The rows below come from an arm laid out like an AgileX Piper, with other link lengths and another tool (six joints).
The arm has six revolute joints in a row. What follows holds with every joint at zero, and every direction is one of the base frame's.
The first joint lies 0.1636 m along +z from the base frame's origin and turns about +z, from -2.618 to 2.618 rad.
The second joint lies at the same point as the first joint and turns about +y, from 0 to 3.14 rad.
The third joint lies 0.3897 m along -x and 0.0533 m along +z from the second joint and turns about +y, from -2.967 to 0 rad.
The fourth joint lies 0.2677 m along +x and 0.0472 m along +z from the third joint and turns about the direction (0.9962, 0, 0.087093), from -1.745 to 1.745 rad.
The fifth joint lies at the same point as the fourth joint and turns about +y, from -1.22 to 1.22 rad.
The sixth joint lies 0.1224 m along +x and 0.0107 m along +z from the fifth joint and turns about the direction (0.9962, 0, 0.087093), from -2.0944 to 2.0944 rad.
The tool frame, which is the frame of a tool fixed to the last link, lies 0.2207 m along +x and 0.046 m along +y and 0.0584 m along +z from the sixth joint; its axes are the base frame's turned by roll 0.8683, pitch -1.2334 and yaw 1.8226 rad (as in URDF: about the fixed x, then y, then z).
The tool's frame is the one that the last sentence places.
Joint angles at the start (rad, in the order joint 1, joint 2, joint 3, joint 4, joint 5, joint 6):
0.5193, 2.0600, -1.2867, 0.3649, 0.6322, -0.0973
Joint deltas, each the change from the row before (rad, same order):
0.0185, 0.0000, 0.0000, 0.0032, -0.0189, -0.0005
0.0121, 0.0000, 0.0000, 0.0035, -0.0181, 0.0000
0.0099, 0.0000, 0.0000, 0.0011, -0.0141, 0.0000
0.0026, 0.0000, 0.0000, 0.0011, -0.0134, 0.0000
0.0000, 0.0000, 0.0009, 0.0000, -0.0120, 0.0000
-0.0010, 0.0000, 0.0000, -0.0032, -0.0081, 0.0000
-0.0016, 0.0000, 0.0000, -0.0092, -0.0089, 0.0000
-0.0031, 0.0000, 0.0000, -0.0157, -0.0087, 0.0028
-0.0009, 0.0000, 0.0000, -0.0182, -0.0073, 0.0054
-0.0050, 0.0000, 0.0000, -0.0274, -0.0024, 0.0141
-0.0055, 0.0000, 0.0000, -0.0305, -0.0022, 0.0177
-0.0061, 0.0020, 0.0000, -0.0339, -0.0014, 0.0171
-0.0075, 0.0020, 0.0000, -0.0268, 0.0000, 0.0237
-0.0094, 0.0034, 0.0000, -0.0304, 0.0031, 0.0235
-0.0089, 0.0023, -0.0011, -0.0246, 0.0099, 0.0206
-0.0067, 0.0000, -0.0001, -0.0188, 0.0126, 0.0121
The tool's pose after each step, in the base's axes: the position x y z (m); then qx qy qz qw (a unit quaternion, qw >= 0). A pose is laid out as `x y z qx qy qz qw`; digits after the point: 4 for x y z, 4 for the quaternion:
0.4595 0.4001 0.0262 0.9322 0.2968 0.1945 0.0715
0.4604 0.4074 0.0285 0.9302 0.2977 0.2029 0.0698
0.4609 0.4131 0.0303 0.9283 0.2992 0.2096 0.0688
0.4641 0.4153 0.0320 0.9275 0.2974 0.2157 0.0686
0.4676 0.4159 0.0332 0.9270 0.2952 0.2207 0.0690
0.4706 0.4155 0.0339 0.9263 0.2943 0.2248 0.0703
0.4742 0.4141 0.0344 0.9245 0.2950 0.2299 0.0733
0.4786 0.4110 0.0344 0.9224 0.2962 0.2351 0.0783
0.4818 0.4086 0.0342 0.9200 0.2985 0.2396 0.0836
0.4857 0.4024 0.0327 0.9185 0.2993 0.2415 0.0914
0.4901 0.3955 0.0311 0.9172 0.2994 0.2432 0.1000
0.4943 0.3876 0.0281 0.9153 0.3009 0.2440 0.1098
0.4989 0.3797 0.0255 0.9162 0.2967 0.2424 0.1175
0.5031 0.3700 0.0215 0.9168 0.2935 0.2392 0.1266
0.5054 0.3608 0.0179 0.9181 0.2907 0.2335 0.1342
0.5053 0.3531 0.0152 0.9186 0.2907 0.2279 0.1404

